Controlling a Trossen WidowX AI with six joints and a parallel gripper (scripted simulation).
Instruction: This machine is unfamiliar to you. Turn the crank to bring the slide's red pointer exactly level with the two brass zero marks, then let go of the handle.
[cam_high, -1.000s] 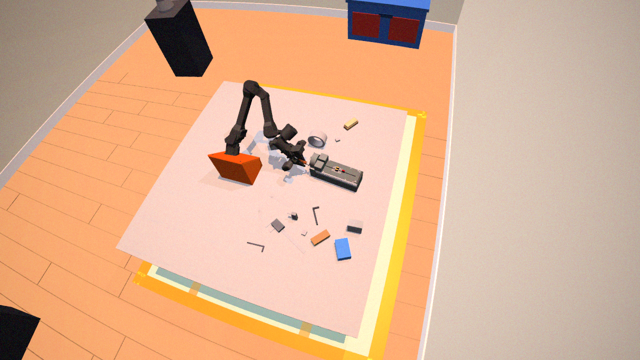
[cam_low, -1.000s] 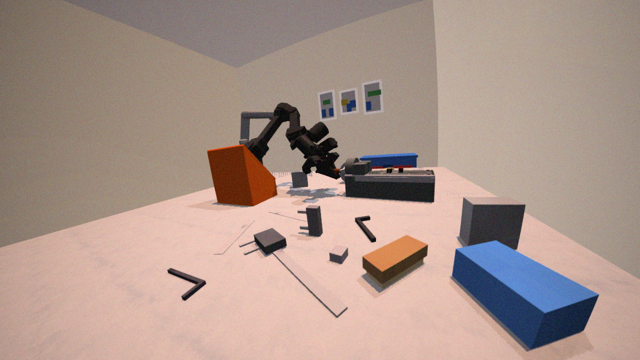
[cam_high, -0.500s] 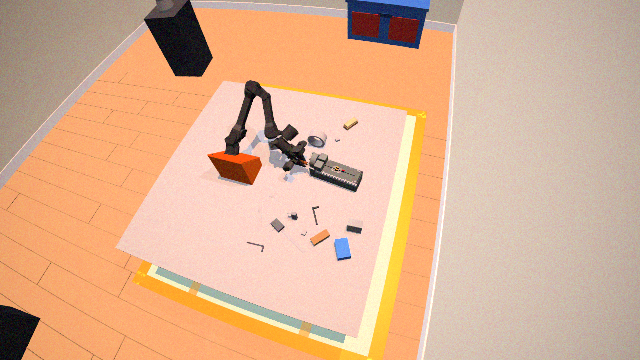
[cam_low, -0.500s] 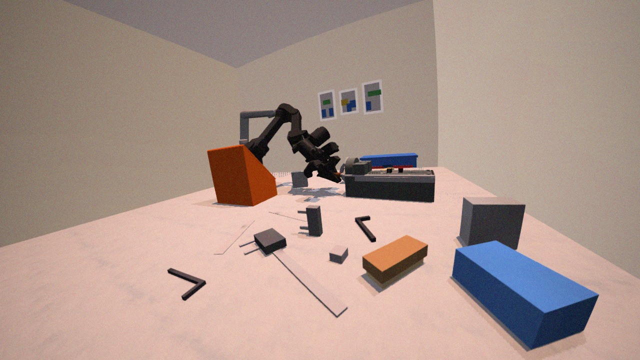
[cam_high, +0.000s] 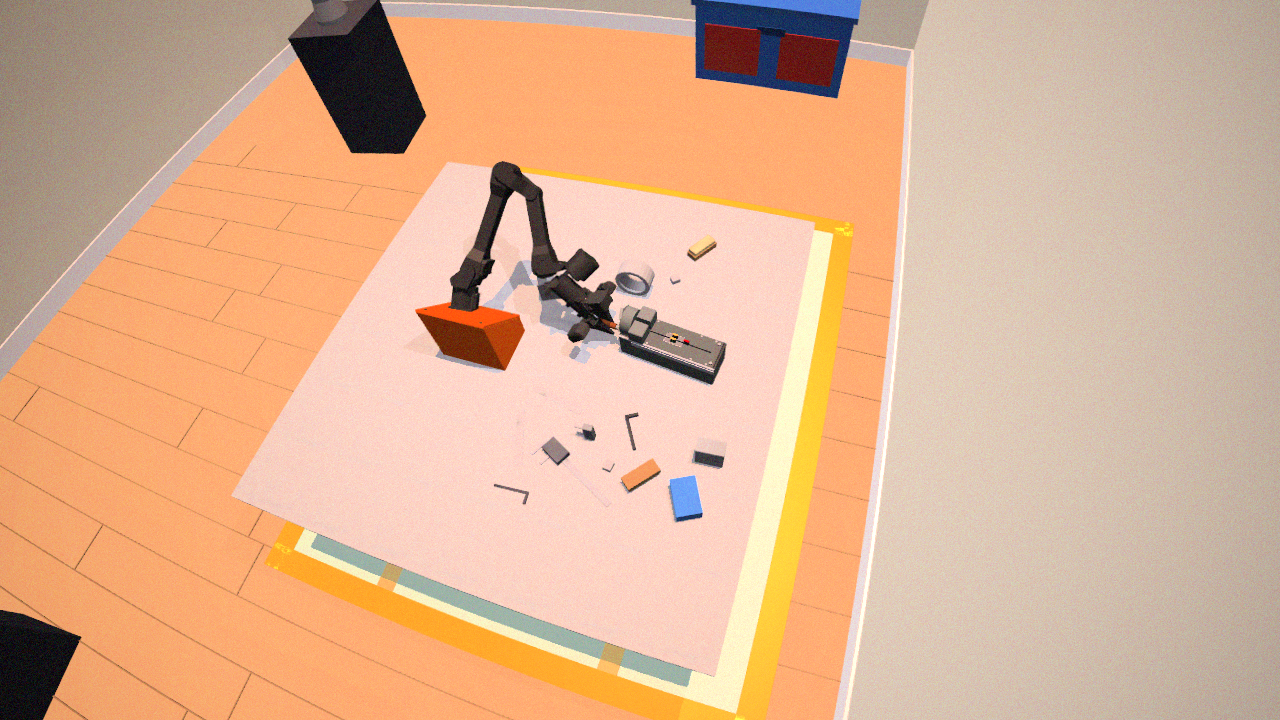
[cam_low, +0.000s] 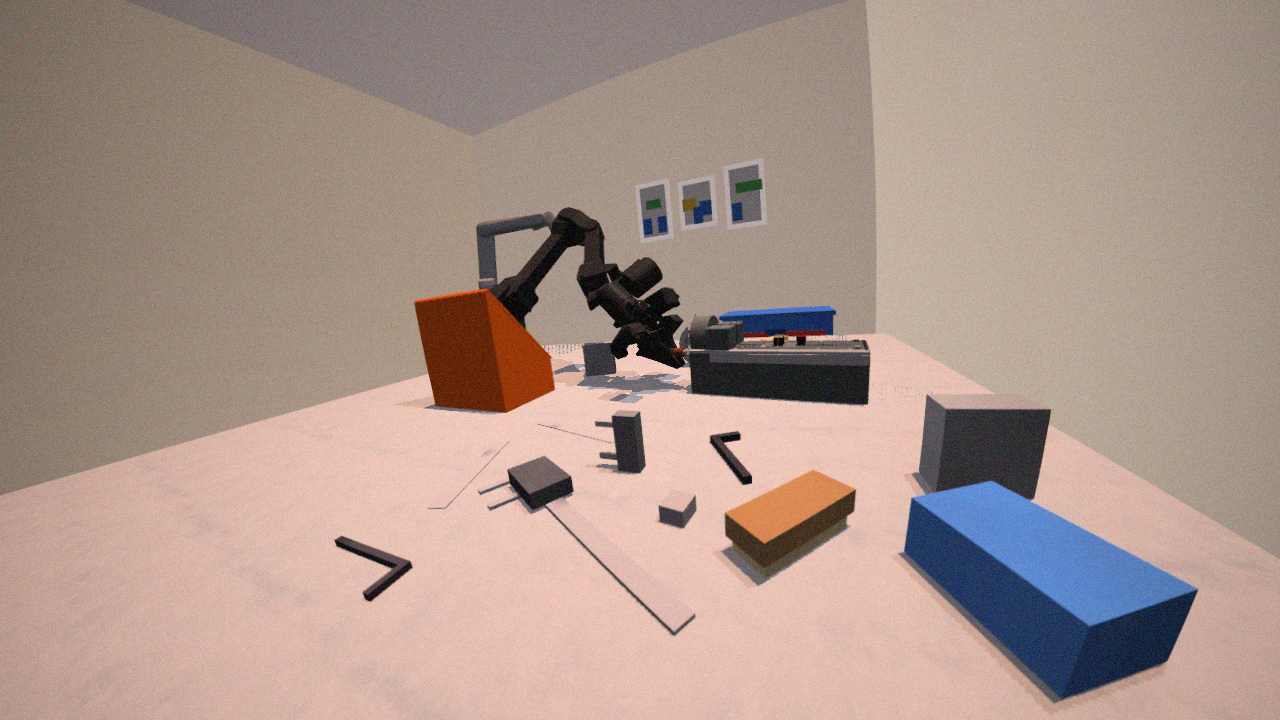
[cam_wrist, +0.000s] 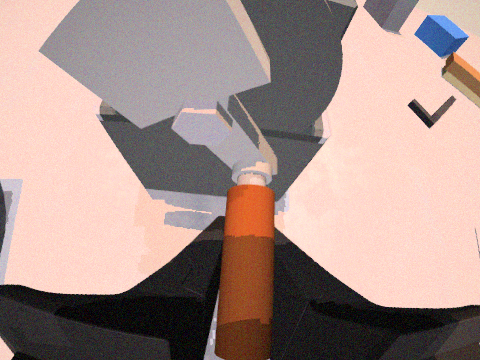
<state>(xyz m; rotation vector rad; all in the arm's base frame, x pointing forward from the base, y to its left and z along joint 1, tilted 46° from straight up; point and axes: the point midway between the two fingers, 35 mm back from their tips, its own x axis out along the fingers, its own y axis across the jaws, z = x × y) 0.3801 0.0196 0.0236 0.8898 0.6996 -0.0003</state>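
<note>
Right now the crank handle is 3 cm above my gripper tip, 2 cm behind it and 1 cm to the left of it. The rest, counted from my gripper tip: red pointer 19 cm ahead, 4 cm to the right, 4 cm above; then blue block 42 cm to the right, 24 cm ahead, 2 cm below.
</note>
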